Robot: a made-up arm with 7 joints. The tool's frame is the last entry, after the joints.
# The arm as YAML. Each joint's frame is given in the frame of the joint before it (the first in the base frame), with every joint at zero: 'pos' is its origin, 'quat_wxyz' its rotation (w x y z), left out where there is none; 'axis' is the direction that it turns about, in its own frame. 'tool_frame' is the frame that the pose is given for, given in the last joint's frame.
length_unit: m
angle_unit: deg
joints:
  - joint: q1
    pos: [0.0, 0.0, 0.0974]
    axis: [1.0, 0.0, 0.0]
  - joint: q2
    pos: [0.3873, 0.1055, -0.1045]
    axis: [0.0, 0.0, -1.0]
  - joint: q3
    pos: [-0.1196, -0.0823, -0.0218]
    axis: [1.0, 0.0, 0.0]
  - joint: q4
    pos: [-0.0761, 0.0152, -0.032]
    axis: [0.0, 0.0, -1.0]
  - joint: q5
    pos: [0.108, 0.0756, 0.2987]
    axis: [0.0, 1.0, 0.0]
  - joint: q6
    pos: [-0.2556, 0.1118, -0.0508]
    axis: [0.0, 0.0, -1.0]
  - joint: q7
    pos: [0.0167, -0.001, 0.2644]
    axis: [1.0, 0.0, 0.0]
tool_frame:
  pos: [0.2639, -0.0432, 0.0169]
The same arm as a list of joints. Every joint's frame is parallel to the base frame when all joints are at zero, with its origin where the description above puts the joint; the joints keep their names.
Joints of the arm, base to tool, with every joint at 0 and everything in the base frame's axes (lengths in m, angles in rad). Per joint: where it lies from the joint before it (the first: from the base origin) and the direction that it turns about. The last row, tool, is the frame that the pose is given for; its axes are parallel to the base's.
q1: axis 1 0 0 offset 0 0 0.0974
q2: axis 0 0 -1 offset 0.3873 0.1055 -0.1045
q3: axis 1 0 0 offset -0.1196 -0.0823 -0.0218
q4: axis 0 0 -1 offset -0.0761 0.0152 -0.032
q5: axis 0 1 0 offset 0.108 0.0756 0.2987
q6: axis 0 0 -1 offset -0.2556 0.1118 -0.0508
q7: axis 1 0 0 offset 0.0167 -0.001 0.2644
tool: offset 0.2639 -0.0432 0.0169

